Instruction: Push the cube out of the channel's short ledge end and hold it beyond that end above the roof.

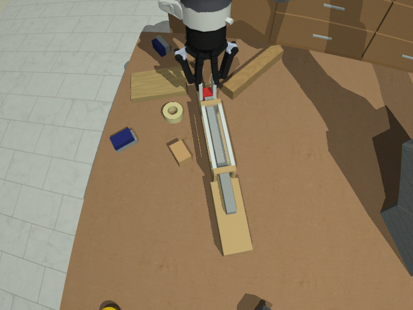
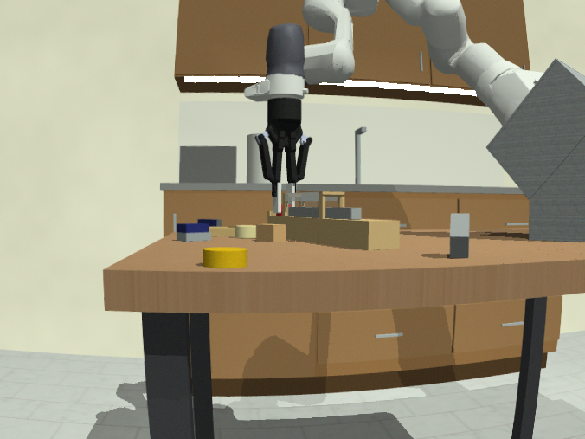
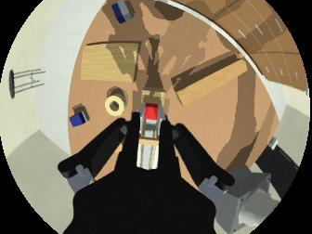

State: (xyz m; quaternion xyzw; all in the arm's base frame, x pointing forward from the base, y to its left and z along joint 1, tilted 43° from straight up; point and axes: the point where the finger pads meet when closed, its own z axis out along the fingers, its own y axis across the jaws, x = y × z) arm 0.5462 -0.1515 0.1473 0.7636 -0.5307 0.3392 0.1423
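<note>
Now: hand 30 mm above the red cube. From my hand the other things lie so: tan box (140 mm to the left, 70 mm below, 50 mm ahead); then flat wooden board (140 mm ahead, 80 mm below, 70 mm to the right); then wooden channel (130 mm to the left, 30 mm below, 30 mm behind).
</note>
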